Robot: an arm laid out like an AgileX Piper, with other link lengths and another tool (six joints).
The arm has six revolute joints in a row. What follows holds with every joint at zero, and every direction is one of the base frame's.
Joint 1 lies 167.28 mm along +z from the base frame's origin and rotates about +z.
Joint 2 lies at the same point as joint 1 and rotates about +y.
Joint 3 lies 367.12 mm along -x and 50.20 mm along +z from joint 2 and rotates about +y.
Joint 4 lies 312.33 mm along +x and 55.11 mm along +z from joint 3 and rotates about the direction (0.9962, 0, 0.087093).
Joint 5 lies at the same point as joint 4 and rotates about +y.
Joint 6 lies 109.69 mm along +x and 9.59 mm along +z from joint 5 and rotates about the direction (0.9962, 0, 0.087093).
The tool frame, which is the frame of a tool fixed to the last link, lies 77.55 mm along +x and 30.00 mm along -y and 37.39 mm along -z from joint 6; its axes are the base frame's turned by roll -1.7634, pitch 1.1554 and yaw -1.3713 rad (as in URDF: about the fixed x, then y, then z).
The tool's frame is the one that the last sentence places.
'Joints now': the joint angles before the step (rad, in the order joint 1, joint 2, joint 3, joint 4, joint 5, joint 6). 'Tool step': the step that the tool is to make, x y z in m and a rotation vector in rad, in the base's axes. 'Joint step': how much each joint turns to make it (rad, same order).
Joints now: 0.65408 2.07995 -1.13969 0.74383 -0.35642 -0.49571
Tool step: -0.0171 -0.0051 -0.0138 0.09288 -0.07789 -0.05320
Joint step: 0.02249 0.00091 0.12303 -0.18047 -0.21051 0.28420
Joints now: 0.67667 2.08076 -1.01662 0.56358 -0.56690 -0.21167
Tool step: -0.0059 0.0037 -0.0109 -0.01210 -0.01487 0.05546
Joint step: 0.00398 0.01693 0.02867 -0.10587 -0.03737 0.06286
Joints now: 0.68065 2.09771 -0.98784 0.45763 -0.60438 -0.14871
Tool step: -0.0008 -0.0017 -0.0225 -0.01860 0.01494 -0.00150
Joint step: 0.00001 0.04746 -0.00007 -0.00957 -0.02389 0.01023
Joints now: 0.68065 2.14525 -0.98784 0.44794 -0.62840 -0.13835
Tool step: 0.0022 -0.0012 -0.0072 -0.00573 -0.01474 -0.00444
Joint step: -0.00008 0.02186 0.00000 -0.00268 -0.03291 0.00009
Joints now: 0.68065 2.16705 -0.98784 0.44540 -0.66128 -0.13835
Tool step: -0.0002 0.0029 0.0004 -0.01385 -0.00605 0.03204
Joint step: -0.00004 0.00016 -0.00013 -0.03522 0.00440 0.00004
